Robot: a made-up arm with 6 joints. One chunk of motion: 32 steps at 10 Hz.
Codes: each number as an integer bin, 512 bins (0 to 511) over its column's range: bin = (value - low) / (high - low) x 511, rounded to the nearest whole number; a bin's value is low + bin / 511 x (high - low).
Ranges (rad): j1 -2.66..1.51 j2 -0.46..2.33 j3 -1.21..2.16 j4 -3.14..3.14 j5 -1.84..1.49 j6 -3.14..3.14
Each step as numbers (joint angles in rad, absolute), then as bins.
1 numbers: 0.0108 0.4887 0.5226 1.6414 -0.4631 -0.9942
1 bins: 327 174 263 389 211 175
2 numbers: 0.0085 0.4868 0.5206 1.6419 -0.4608 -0.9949
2 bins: 327 173 262 389 212 175
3 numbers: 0.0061 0.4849 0.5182 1.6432 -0.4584 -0.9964
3 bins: 327 173 262 389 212 174
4 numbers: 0.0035 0.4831 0.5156 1.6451 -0.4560 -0.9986
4 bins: 326 173 262 389 212 174
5 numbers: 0.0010 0.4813 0.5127 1.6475 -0.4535 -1.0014
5 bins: 326 172 261 390 213 174
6 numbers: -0.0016 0.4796 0.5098 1.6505 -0.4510 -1.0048
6 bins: 326 172 261 390 213 174
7 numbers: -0.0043 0.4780 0.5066 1.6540 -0.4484 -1.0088
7 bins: 325 172 260 390 214 173
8 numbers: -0.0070 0.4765 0.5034 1.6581 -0.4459 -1.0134
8 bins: 325 172 260 390 214 173
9 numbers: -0.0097 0.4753 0.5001 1.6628 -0.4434 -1.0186
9 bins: 325 171 259 391 214 173
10 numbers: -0.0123 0.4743 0.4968 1.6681 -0.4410 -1.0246
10 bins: 324 171 259 391 215 172
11 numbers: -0.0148 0.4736 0.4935 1.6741 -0.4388 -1.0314
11 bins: 324 171 258 392 215 172
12 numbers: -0.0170 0.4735 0.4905 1.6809 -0.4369 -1.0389
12 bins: 324 171 258 392 215 171
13 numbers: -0.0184 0.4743 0.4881 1.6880 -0.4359 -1.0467
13 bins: 324 171 257 393 215 170
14 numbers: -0.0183 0.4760 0.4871 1.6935 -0.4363 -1.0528
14 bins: 324 171 257 393 215 170
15 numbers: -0.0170 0.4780 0.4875 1.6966 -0.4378 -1.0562
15 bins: 324 172 257 394 215 170
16 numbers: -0.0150 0.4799 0.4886 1.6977 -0.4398 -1.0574
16 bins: 324 172 258 394 215 169
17 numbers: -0.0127 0.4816 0.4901 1.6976 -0.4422 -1.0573
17 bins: 324 172 258 394 214 169
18 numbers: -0.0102 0.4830 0.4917 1.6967 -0.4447 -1.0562
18 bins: 325 173 258 394 214 170
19 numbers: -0.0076 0.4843 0.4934 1.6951 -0.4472 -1.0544
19 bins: 325 173 258 393 214 170
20 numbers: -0.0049 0.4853 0.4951 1.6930 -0.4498 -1.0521
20 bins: 325 173 259 393 213 170
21 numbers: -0.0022 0.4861 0.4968 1.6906 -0.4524 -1.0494
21 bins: 326 173 259 393 213 170
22 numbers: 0.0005 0.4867 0.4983 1.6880 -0.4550 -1.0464
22 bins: 326 173 259 393 213 170
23 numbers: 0.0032 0.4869 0.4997 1.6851 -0.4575 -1.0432
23 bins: 326 173 259 393 212 171
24 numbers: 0.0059 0.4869 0.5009 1.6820 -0.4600 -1.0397
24 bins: 327 173 259 392 212 171
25 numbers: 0.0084 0.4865 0.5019 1.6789 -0.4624 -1.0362
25 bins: 327 173 260 392 211 171
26 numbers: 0.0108 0.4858 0.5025 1.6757 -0.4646 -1.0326
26 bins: 327 173 260 392 211 171
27 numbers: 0.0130 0.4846 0.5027 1.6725 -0.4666 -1.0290
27 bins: 328 173 260 392 211 172
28 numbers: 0.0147 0.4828 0.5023 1.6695 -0.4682 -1.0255
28 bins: 328 173 260 391 211 172
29 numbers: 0.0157 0.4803 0.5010 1.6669 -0.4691 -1.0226
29 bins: 328 172 259 391 210 172
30 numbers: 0.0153 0.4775 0.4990 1.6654 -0.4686 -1.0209
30 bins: 328 172 259 391 210 172
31 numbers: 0.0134 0.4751 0.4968 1.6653 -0.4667 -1.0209
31 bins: 328 171 259 391 211 172
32 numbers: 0.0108 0.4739 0.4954 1.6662 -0.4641 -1.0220
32 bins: 327 171 259 391 211 172
